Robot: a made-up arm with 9 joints.
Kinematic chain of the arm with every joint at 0, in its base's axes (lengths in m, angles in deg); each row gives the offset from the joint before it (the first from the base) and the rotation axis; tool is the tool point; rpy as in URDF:
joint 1: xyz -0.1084 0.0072 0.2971 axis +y
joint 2: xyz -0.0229 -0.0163 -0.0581 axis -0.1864 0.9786 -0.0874
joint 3: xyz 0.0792 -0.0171 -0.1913 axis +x
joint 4: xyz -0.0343 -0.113 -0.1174 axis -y
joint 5: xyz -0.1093 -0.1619 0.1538 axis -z
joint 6: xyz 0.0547 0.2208 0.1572 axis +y
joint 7: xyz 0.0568 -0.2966 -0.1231 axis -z
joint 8: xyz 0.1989 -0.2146 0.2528 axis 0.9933 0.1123 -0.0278
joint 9: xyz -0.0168 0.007 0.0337 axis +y
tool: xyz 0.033 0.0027 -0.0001 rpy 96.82 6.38 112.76
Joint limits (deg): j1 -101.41..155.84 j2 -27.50..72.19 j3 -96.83..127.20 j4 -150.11..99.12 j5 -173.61..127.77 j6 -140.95..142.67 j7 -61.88..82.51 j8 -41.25..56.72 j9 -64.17..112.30
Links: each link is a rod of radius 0.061 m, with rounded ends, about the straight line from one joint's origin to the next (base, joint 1, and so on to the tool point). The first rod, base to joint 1, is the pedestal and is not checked.
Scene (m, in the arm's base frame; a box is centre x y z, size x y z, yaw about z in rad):
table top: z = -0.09
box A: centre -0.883 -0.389 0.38 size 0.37 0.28 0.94 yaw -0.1
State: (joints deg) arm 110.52 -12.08 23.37 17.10 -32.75 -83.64 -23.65 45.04 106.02
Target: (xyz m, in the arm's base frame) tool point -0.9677 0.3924 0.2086
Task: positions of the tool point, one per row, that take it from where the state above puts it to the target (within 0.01 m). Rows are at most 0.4 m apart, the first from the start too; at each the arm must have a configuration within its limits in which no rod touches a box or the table.
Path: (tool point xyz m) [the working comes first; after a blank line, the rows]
Joints at the target: 74.11 -27.50 82.15 87.23 -7.97 -125.17 -38.53 45.20 106.26
Straight joint move there: touches box A.

1: -0.1386 -0.6122 0.6437
2: -0.1845 -0.5539 0.7788
3: -0.2385 -0.4676 0.9034
4: -0.2967 -0.3532 1.0087
5: -0.3541 -0.2141 1.0856
6: -0.4063 -0.0574 1.1272
7: -0.5552 -0.0635 1.1110
8: -0.7084 -0.0671 1.0557
9: -0.8512 -0.0694 0.9596
10: -0.9693 -0.0725 0.8277
11: -1.0514 -0.0790 0.6700
12: -1.0914 0.1797 0.3986
13: -0.9677 0.3924 0.2085

